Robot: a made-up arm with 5 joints.
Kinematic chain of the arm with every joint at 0, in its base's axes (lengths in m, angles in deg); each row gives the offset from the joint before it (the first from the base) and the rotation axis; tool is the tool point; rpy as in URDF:
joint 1: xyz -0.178 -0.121 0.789 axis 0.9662 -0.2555 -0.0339
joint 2: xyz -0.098 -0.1 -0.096 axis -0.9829 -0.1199 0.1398
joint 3: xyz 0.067 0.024 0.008 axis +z
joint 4: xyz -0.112 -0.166 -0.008 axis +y
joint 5: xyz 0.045 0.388 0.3 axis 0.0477 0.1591 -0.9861
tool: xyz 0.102 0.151 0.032 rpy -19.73 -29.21 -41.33
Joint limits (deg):
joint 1: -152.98..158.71
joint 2: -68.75..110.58
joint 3: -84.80..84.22
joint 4: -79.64..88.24
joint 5: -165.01..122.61
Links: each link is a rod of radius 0.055 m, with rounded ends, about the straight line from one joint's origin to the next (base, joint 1, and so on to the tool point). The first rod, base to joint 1, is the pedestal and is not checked.
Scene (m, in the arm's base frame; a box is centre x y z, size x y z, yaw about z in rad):
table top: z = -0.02
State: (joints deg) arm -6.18 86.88 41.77 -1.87 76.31
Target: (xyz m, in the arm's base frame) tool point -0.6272 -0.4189 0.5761
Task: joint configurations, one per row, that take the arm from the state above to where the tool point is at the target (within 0.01 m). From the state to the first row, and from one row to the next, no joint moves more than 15 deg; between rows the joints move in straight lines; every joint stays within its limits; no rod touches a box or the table.
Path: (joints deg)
1: -20.18 92.80 40.82 -6.22 62.91
2: -34.18 98.73 39.87 -10.56 49.51
3: -48.18 104.66 38.92 -14.91 36.11
4: -62.18 110.58 37.98 -19.25 22.71

